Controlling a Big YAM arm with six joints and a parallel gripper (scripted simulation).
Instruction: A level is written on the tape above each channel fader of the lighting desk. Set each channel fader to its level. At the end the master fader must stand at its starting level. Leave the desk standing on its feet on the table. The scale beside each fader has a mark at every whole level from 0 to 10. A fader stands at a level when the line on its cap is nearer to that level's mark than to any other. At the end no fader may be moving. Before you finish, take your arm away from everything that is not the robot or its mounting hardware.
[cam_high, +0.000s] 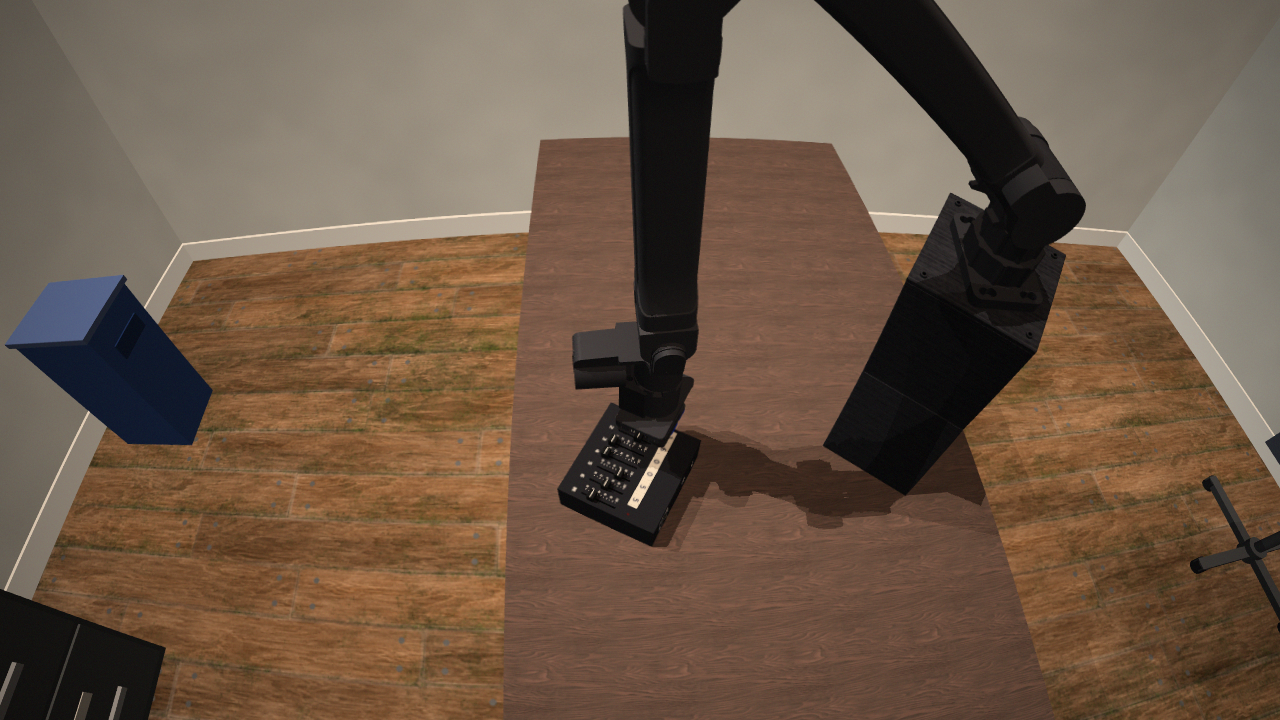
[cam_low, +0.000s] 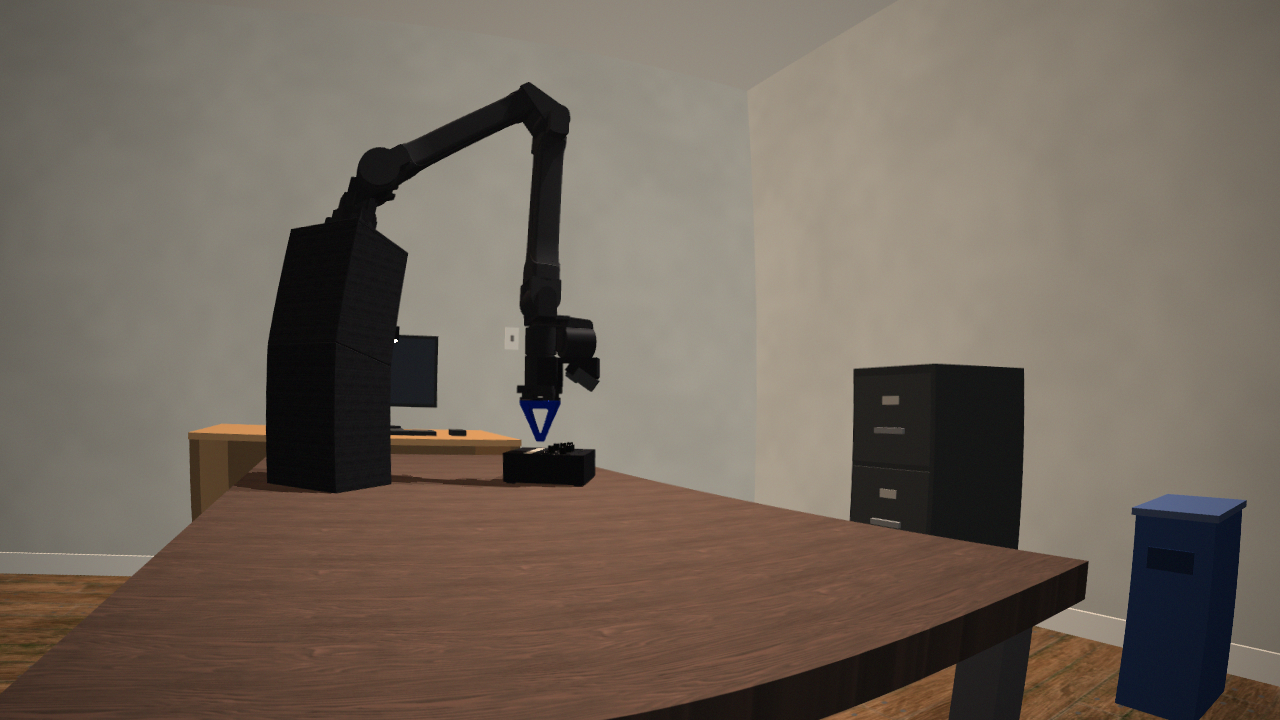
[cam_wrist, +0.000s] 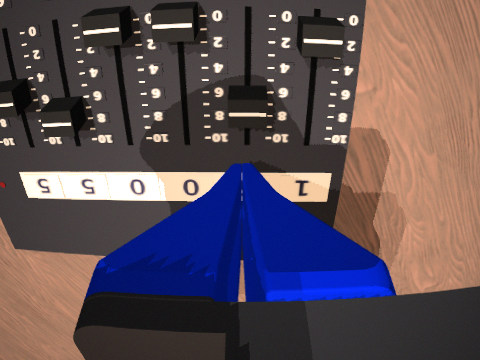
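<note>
Now: the fader 2 20 mm ahead of my hand, 10 mm to the right of it and 20 mm below it. Round my hand: fader 4: 60 mm ahead, 20 mm to the left, 20 mm below; then fader 1: 30 mm ahead, 40 mm to the right, 20 mm below; then fader 3: 50 mm ahead, 20 mm below.
</note>
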